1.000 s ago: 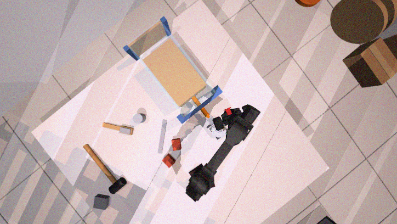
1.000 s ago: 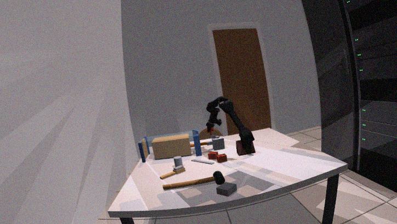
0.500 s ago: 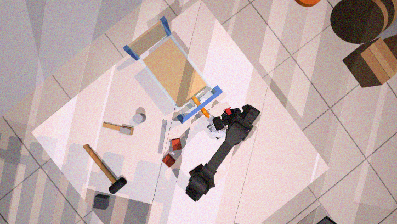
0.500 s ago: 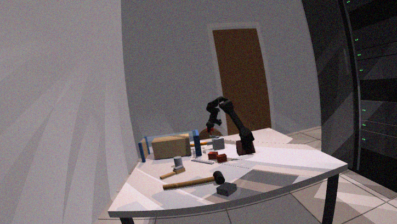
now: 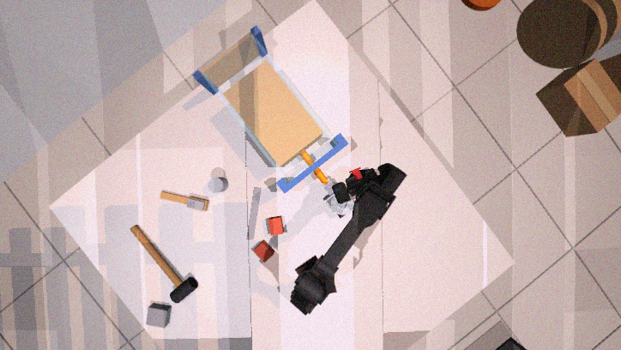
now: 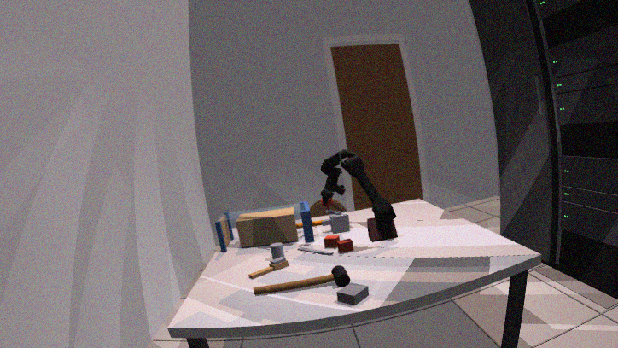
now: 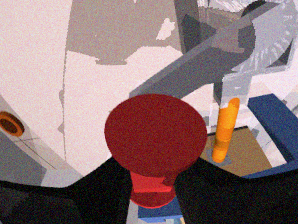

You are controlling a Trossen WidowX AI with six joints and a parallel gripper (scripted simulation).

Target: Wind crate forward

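Right now my gripper tip is 20 mm past the red knob and 10 mm to the right of it. From my gripper tip the other things lie so: grey winch 100 mm below, 90 mm to the left, 70 mm behind; then blue steel frame 110 mm ahead, 90 mm to the left, 20 mm below; then grey crank bar 40 mm to the left, 30 mm below, 30 mm behind.
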